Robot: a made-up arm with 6 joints. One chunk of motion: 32 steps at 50 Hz.
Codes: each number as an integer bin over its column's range. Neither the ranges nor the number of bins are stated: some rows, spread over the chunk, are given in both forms.
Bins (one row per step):
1: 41 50 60 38 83 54
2: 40 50 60 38 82 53
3: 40 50 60 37 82 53
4: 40 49 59 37 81 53
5: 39 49 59 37 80 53
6: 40 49 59 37 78 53
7: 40 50 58 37 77 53
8: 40 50 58 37 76 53
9: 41 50 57 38 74 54
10: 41 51 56 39 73 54
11: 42 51 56 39 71 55
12: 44 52 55 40 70 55
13: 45 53 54 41 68 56
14: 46 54 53 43 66 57
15: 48 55 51 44 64 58
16: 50 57 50 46 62 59
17: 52 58 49 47 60 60
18: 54 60 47 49 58 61
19: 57 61 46 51 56 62
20: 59 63 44 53 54 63
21: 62 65 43 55 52 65
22: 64 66 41 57 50 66
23: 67 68 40 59 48 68
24: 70 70 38 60 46 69
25: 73 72 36 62 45 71
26: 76 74 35 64 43 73
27: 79 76 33 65 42 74
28: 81 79 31 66 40 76
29: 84 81 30 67 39 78
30: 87 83 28 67 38 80
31: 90 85 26 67 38 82
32: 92 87 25 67 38 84
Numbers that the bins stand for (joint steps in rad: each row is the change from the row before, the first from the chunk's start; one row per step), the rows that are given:
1: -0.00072 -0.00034 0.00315 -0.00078 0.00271 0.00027
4: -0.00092 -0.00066 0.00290 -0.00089 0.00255 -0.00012
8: -0.00092 -0.00034 0.00265 -0.00089 0.00214 -0.00012
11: -0.00052 -0.00003 0.00214 -0.00067 0.00174 0.00067
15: 0.00070 0.00122 0.00088 -0.00011 0.00117 0.00185
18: 0.00191 0.00279 -0.00013 0.00044 0.00069 0.00303
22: 0.00393 0.00467 -0.00165 0.00133 0.00004 0.00500
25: 0.00575 0.00655 -0.00291 0.00189 -0.00036 0.00697
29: 0.00797 0.00936 -0.00442 0.00244 -0.00085 0.00973
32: 0.00959 0.01124 -0.00569 0.00244 -0.00093 0.01209
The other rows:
2: -0.00092 -0.00034 0.00315 -0.00078 0.00263 -0.00012
3: -0.00092 -0.00034 0.00315 -0.00089 0.00263 -0.00012
5: -0.00112 -0.00066 0.00290 -0.00089 0.00246 -0.00012
6: -0.00092 -0.00066 0.00290 -0.00089 0.00230 -0.00012
7: -0.00092 -0.00034 0.00265 -0.00089 0.00222 -0.00012
9: -0.00072 -0.00034 0.00239 -0.00078 0.00198 0.00027
10: -0.00072 -0.00003 0.00214 -0.00067 0.00190 0.00027
12: -0.00011 0.00028 0.00189 -0.00056 0.00166 0.00067
13: 0.00009 0.00060 0.00164 -0.00044 0.00149 0.00106
14: 0.00029 0.00091 0.00138 -0.00022 0.00133 0.00145
16: 0.00110 0.00185 0.00063 0.00011 0.00101 0.00224
17: 0.00151 0.00216 0.00037 0.00022 0.00085 0.00264
19: 0.00252 0.00310 -0.00038 0.00067 0.00053 0.00342
20: 0.00292 0.00373 -0.00089 0.00089 0.00036 0.00382
21: 0.00353 0.00435 -0.00114 0.00111 0.00020 0.00461
23: 0.00454 0.00529 -0.00190 0.00156 -0.00012 0.00579
24: 0.00514 0.00592 -0.00240 0.00167 -0.00028 0.00618
26: 0.00635 0.00717 -0.00316 0.00211 -0.00053 0.00776
27: 0.00696 0.00780 -0.00367 0.00222 -0.00061 0.00815
28: 0.00736 0.00874 -0.00417 0.00233 -0.00077 0.00894
30: 0.00858 0.00999 -0.00493 0.00244 -0.00093 0.01052
31: 0.00918 0.01062 -0.00543 0.00244 -0.00093 0.01130

